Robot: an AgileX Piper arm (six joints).
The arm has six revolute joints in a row. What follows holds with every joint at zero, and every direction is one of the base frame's.
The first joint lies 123 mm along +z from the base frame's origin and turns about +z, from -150 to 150 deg.
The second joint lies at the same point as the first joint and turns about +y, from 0 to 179.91 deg.
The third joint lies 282.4 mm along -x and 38.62 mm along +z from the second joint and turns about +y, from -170 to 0 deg.
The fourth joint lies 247.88 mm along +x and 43.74 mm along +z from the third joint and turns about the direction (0.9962, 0, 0.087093), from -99.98 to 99.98 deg.
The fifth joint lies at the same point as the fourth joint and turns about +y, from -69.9 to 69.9 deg.
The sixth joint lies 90.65 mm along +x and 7.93 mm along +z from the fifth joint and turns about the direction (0.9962, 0, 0.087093), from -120 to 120 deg.
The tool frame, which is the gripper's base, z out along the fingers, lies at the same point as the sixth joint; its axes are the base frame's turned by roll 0, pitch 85 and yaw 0 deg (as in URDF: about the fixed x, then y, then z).
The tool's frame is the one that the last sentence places.
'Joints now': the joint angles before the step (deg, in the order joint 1, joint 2, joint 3, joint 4, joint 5, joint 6). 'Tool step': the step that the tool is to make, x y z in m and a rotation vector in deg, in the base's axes. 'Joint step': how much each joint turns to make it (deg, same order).
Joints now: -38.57, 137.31, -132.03, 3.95, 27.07, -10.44
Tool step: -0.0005, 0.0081, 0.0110, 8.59, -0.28, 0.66
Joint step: -0.04, 0.32, -4.60, 5.86, 9.40, 1.25
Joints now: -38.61, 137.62, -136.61, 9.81, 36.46, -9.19
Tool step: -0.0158, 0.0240, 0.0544, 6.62, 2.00, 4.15
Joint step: 0.00, -2.75, -8.98, 4.36, 17.74, 0.38
